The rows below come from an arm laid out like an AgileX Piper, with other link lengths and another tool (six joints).
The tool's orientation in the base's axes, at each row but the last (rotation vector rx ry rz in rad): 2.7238, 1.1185, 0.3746; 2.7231, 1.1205, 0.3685; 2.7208, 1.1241, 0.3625; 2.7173, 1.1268, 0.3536; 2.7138, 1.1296, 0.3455; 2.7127, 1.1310, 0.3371; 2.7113, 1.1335, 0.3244; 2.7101, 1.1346, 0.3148; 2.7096, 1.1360, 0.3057; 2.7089, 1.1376, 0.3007
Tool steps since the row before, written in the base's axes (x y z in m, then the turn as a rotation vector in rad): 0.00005, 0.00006, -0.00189, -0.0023, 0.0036, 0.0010; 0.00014, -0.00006, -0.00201, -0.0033, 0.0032, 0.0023; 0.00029, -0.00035, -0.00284, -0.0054, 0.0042, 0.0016; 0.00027, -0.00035, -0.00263, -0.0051, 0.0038, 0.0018; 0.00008, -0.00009, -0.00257, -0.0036, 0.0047, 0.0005; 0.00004, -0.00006, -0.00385, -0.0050, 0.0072, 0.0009; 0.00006, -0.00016, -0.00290, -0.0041, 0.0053, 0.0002; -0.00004, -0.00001, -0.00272, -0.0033, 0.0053, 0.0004; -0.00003, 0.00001, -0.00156, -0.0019, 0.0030, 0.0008; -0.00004, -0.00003, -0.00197, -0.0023, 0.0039, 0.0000
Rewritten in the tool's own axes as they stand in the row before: -0.00023, -0.00049, 0.00181, 0.0011, -0.0038, -0.0019; -0.00027, -0.00037, 0.00196, 0.0004, -0.0039, -0.0034; -0.00049, -0.00028, 0.00282, -0.0005, -0.0061, -0.0034; -0.00046, -0.00024, 0.00262, -0.0005, -0.0056, -0.0035; -0.00038, -0.00054, 0.00249, 0.0010, -0.0056, -0.0019; -0.00055, -0.00091, 0.00370, 0.0019, -0.0081, -0.0028; -0.00045, -0.00058, 0.00281, 0.0010, -0.0064, -0.0018; -0.00037, -0.00070, 0.00260, 0.0016, -0.0058, -0.0017; -0.00020, -0.00042, 0.00149, 0.0009, -0.0032, -0.0015; -0.00027, -0.00050, 0.00189, 0.0012, -0.0043, -0.0010
